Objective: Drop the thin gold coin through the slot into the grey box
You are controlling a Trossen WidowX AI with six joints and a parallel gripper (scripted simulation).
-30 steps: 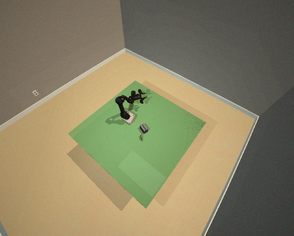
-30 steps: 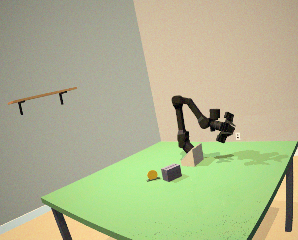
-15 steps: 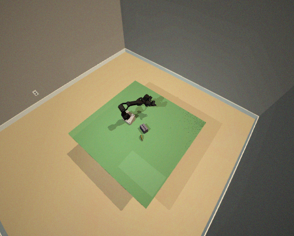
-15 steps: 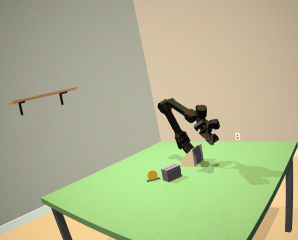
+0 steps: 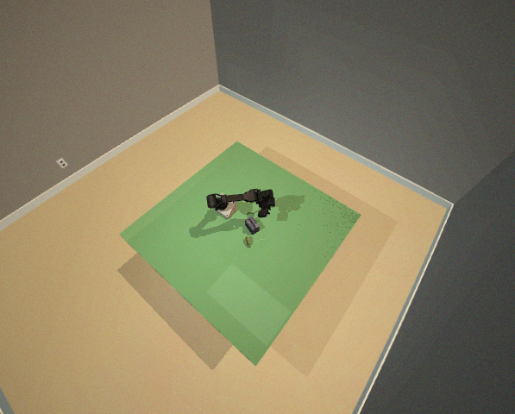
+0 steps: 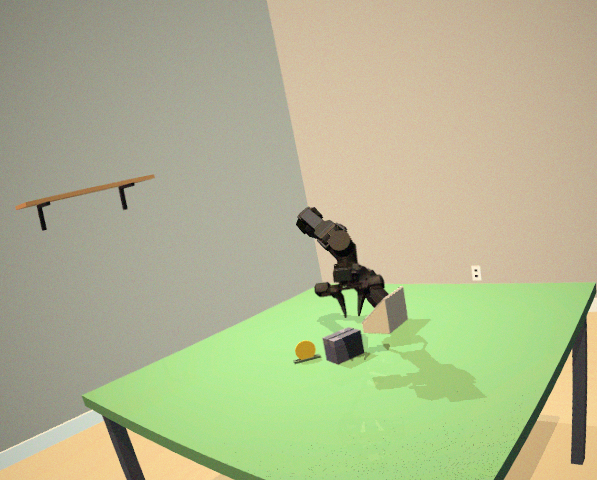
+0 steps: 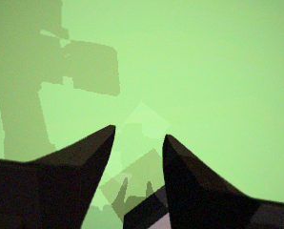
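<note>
Now: gripper tip 220 mm to the left of the gold coin and 130 mm above it.
</note>
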